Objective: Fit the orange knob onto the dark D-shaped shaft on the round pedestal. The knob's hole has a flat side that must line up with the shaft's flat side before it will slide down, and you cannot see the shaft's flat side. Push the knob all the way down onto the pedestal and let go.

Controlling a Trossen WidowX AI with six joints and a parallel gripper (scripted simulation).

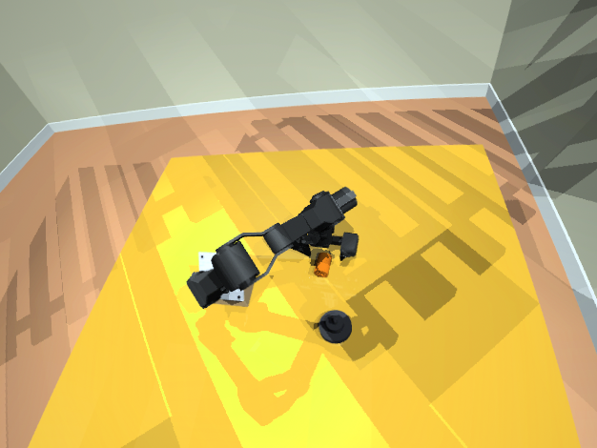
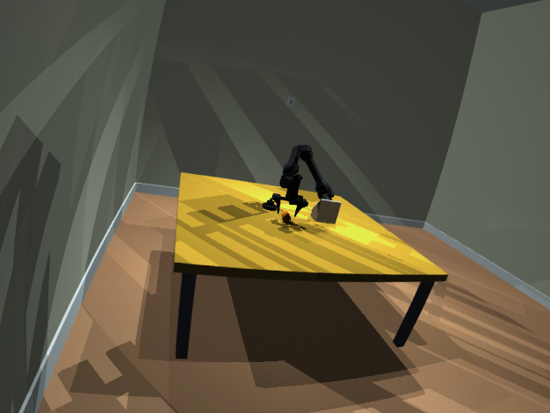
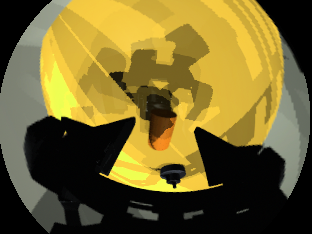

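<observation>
My gripper tip is now 10 mm past the orange knob, 20 mm to the left of it and 10 mm above it. Also, from my gripper tip: round dark pedestal: 30 mm ahead, 200 mm to the right.
</observation>
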